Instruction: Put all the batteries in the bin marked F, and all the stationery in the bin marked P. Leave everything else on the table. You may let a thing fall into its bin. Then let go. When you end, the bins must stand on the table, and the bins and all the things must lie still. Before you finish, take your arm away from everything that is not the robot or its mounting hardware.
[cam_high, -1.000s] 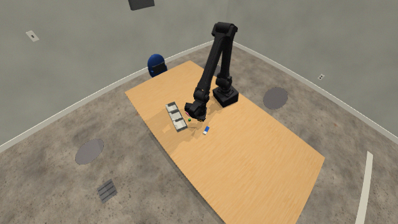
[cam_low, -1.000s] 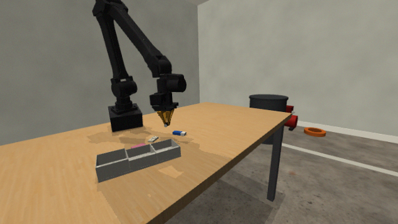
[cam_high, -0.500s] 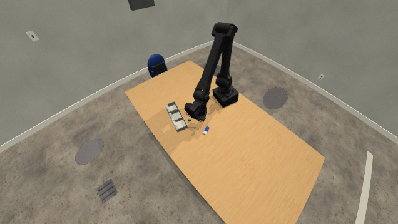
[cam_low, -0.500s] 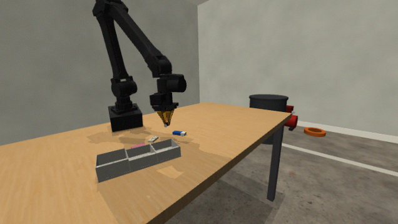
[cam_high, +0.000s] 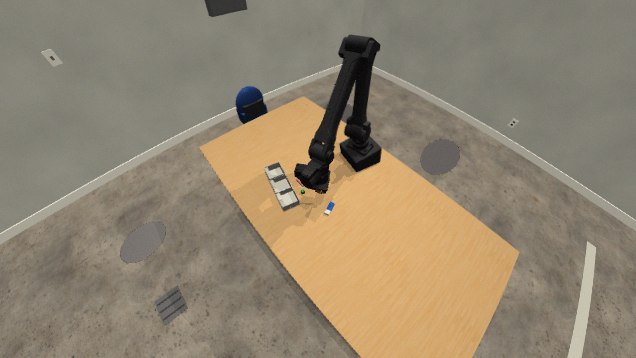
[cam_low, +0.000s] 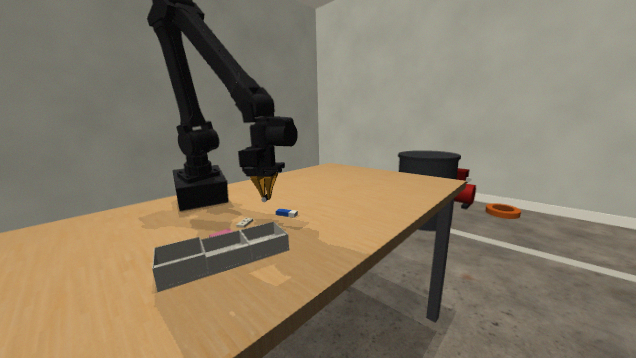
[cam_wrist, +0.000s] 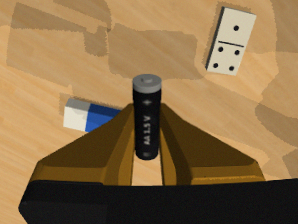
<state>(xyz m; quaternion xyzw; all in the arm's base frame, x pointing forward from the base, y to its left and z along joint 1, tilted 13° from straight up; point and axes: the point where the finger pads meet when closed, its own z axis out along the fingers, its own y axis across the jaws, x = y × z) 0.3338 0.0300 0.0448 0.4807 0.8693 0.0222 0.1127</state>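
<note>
The green ball lies 9 cm to the right of my hand, 7 cm below it and 3 cm ahead of it. Round my hand: blue-and-white eraser (7 cm to the left, 7 cm below, 1 cm ahead); then black battery (right at my hand); then white domino-like piece (7 cm below, 5 cm to the right, 4 cm behind).
</note>
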